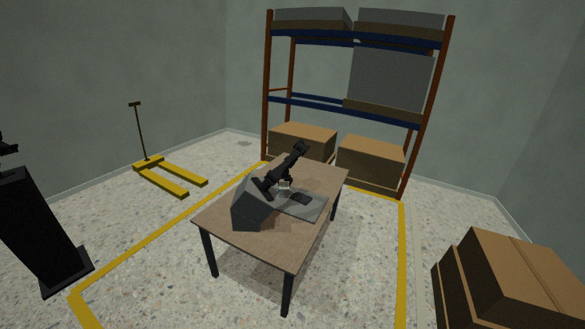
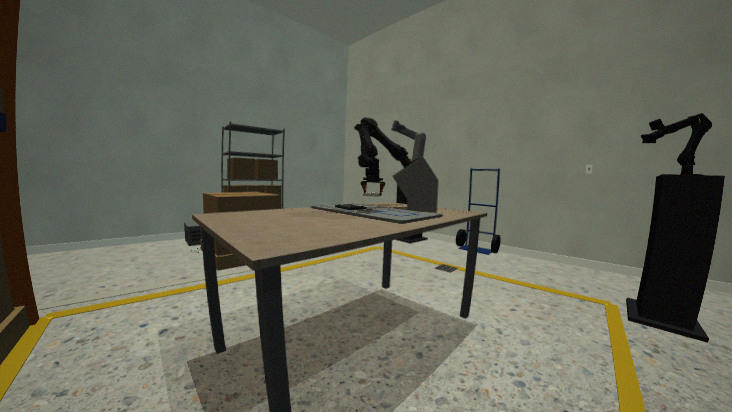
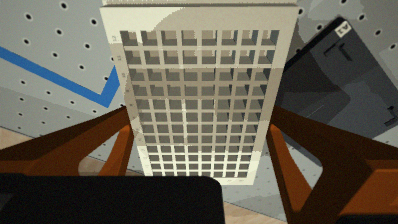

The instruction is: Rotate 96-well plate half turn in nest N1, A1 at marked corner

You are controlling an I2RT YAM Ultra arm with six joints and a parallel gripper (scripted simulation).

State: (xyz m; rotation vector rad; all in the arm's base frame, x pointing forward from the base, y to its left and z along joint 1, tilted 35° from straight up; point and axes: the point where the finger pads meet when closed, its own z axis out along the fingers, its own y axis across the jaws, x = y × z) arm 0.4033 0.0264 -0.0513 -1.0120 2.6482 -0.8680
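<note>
My gripper is now 40 mm short of the dark plate nest N1, 150 mm to the left of it and 90 mm above it. The rest, counted from my hand: cream 96-well plate: right at my hand; A1 label: 100 mm ahead, 80 mm to the right, 80 mm below.
</note>
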